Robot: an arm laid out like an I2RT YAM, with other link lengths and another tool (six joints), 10 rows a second.
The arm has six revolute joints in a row. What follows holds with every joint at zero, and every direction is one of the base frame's. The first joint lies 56.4 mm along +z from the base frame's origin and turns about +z. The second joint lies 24.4 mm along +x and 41.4 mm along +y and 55.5 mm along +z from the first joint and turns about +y. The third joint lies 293 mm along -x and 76.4 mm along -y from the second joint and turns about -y. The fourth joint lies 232.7 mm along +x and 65.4 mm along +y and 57 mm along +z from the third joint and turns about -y. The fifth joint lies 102.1 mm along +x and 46.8 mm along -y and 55.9 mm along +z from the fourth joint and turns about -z. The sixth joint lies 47 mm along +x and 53.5 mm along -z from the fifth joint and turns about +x. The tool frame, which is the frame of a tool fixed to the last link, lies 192 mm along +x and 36 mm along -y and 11 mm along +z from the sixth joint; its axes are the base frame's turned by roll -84.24, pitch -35.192 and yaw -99.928 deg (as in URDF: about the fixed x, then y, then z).
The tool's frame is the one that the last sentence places.
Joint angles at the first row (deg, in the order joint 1, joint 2, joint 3, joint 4, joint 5, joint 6):
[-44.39 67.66 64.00 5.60 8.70 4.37]
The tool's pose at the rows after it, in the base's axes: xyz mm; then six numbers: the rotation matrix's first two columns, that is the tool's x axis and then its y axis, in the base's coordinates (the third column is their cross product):
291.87, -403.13, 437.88, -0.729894, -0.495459, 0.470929, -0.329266, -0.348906, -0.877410
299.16, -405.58, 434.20, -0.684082, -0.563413, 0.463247, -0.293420, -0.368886, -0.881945
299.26, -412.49, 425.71, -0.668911, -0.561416, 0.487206, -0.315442, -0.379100, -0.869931
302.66, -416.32, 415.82, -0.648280, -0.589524, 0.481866, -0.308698, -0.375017, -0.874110
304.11, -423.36, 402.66, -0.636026, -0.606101, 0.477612, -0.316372, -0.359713, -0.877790
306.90, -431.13, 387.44, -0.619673, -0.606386, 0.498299, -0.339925, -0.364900, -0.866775
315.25, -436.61, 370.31, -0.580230, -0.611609, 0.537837, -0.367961, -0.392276, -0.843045
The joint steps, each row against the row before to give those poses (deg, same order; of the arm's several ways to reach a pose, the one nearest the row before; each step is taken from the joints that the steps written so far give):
[-5.45 0.78 -0.62 0.86 -12.66 2.69]
[-3.86 1.39 0.24 0.98 -8.99 0.72]
[-1.13 1.08 -0.50 0.77 -1.40 -1.62]
[-1.43 1.17 -0.38 0.69 -3.21 0.25]
[-1.03 1.41 -0.25 0.24 -1.61 0.01]
[-0.54 1.66 -1.06 1.51 -0.69 -1.65]
[-0.35 2.22 -0.99 1.76 -1.70 -3.13]

